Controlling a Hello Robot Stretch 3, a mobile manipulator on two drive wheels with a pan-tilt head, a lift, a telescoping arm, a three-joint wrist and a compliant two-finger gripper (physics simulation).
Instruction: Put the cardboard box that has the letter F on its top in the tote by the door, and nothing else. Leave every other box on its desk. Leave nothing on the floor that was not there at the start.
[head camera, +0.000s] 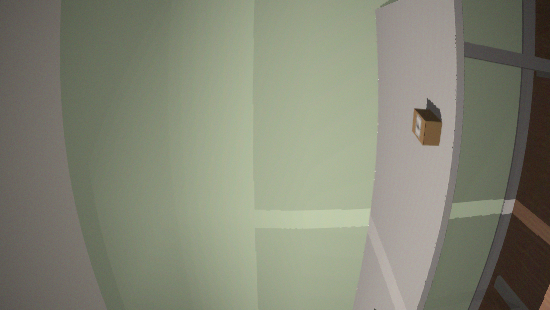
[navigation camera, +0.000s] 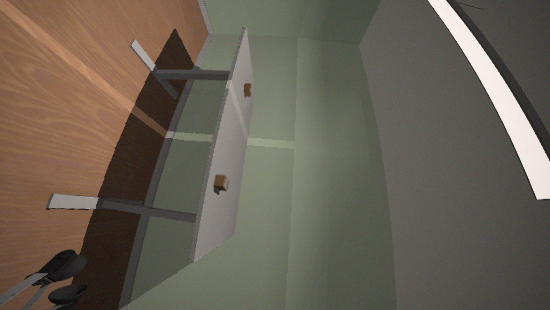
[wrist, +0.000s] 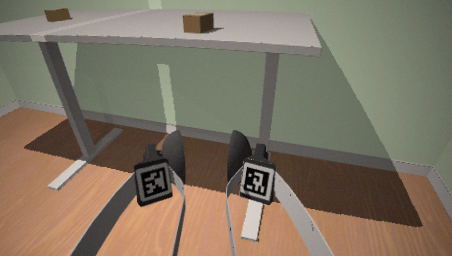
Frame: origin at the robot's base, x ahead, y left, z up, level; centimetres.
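Seen in the pictures: gripper, fingertip midpoint: (navigation camera: 79, 270) (wrist: 206, 149).
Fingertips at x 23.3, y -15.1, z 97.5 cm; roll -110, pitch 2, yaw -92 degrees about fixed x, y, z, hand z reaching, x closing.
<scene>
Offsets run from my fingertips to a thing's top centre. "pt": to the spot under its first point. Level surfaces: height alone.
A cardboard box {dy +1.0, dx +65.1, dz +2.6 cm} (head camera: 432, 133) (navigation camera: 220, 182) (wrist: 198, 23) stands on the desk {dz -2.4 cm} (head camera: 410, 60) (navigation camera: 220, 225) (wrist: 270, 30). A white label with a dark mark shows on its top in the head view, but I cannot read the letter. A second cardboard box {dy +70.0, dx +111.0, dz +2.6 cm} (navigation camera: 248, 90) (wrist: 57, 15) stands farther along the same desk; its top marking cannot be read. My gripper (navigation camera: 69, 281) (wrist: 206, 149) is open and empty, in front of the desk and below the level of its top in the wrist view. The tote and the door do not show in these views.
The desk's grey legs {pt dy -26.1, dx +78.8, dz -37.9 cm} (navigation camera: 172, 212) (wrist: 269, 95) reach down to pale feet {pt dy -21.0, dx +60.6, dz -94.9 cm} (navigation camera: 75, 201) (wrist: 252, 220) on the wooden floor {dz -97.3 cm} (navigation camera: 50, 125) (wrist: 115, 215). A green wall (head camera: 310, 125) (navigation camera: 330, 175) stands behind the desk. A ceiling lamp (navigation camera: 492, 85) shows in the navigation view.
</scene>
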